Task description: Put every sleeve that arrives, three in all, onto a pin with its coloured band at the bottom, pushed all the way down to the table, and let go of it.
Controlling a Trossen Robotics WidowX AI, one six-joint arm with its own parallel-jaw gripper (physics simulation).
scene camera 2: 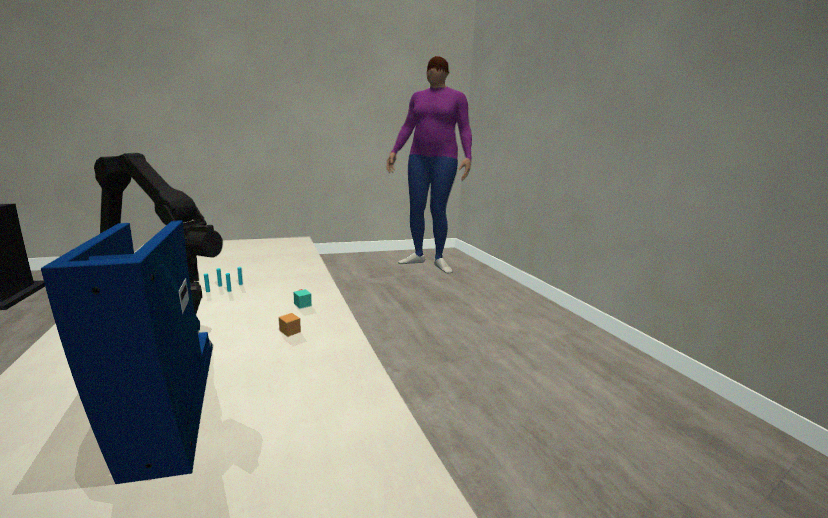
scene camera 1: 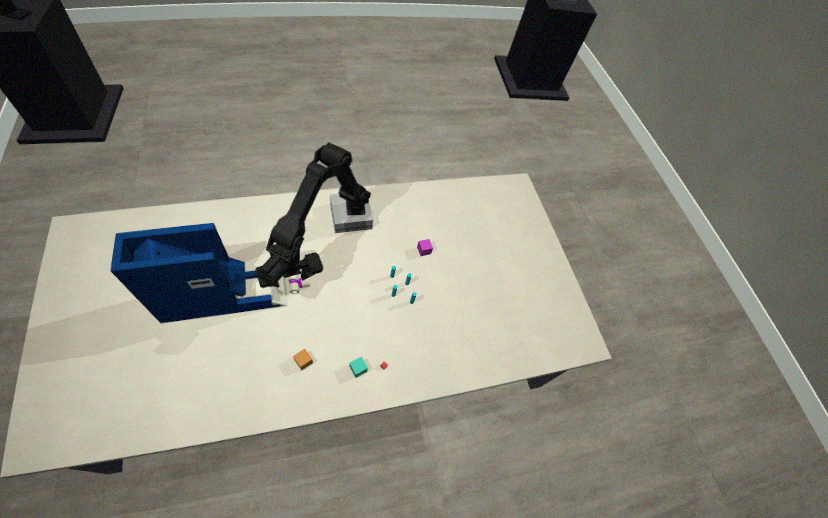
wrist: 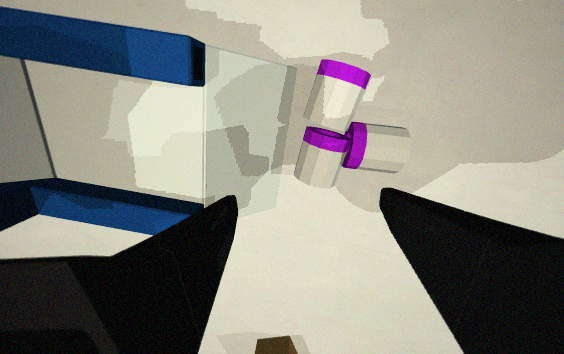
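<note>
Three whitish sleeves with purple bands lie close together on the table off the chute's clear lip: an upper sleeve (wrist: pixel 336 102) with its band at the far end, a lower-left sleeve (wrist: pixel 318 167) with its band at its upper end, and a right sleeve (wrist: pixel 387 148) with its band facing the other two. Several upright cyan pins, such as one pin (scene camera 1: pixel 413 298) (scene camera 2: pixel 239 276) and another pin (scene camera 1: pixel 393 271) (scene camera 2: pixel 207 282), carry no sleeve. My gripper (wrist: pixel 307 200) is open and empty; in the wrist view its fingertips show below the sleeves.
A blue dispenser (scene camera 1: pixel 177 293) (scene camera 2: pixel 116 366) with side rails stands left of the sleeves; its clear lip (wrist: pixel 245 100) is beside them. An orange cube (scene camera 1: pixel 302 359) (scene camera 2: pixel 289 324), teal cube (scene camera 1: pixel 358 366) (scene camera 2: pixel 302 298), magenta cube (scene camera 1: pixel 424 247) and tiny red cube (scene camera 1: pixel 384 365) lie around. A person (scene camera 2: pixel 433 122) stands beyond.
</note>
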